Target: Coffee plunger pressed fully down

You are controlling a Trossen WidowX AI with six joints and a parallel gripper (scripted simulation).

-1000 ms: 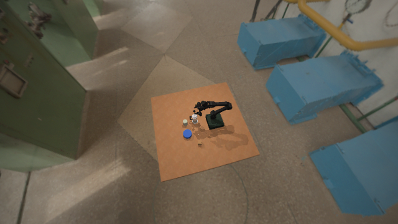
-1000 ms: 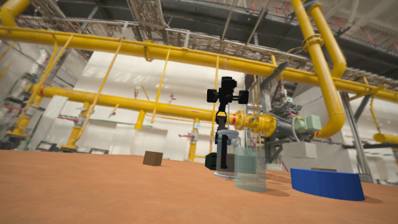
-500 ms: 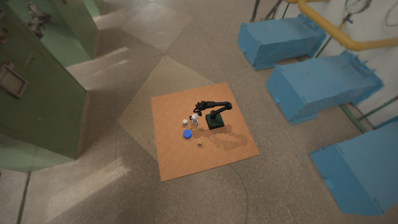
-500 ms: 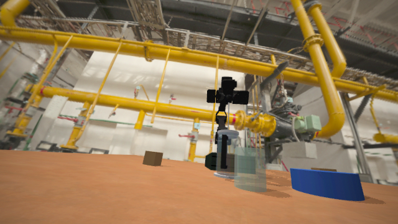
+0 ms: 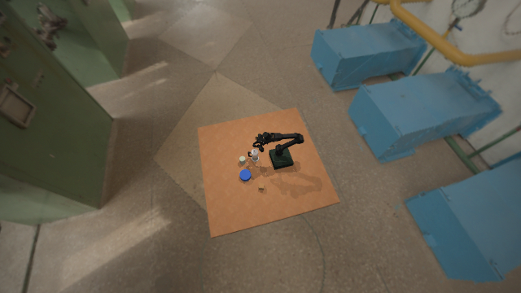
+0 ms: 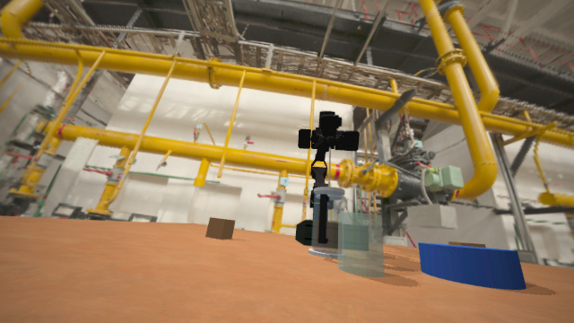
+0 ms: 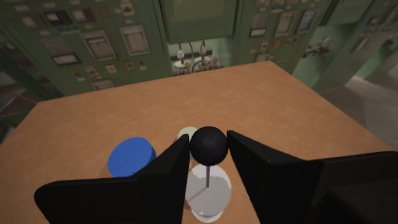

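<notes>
Right now the coffee press is 1 cm ahead of my gripper tip, 1 cm to the right of it and 14 cm below it.
</notes>
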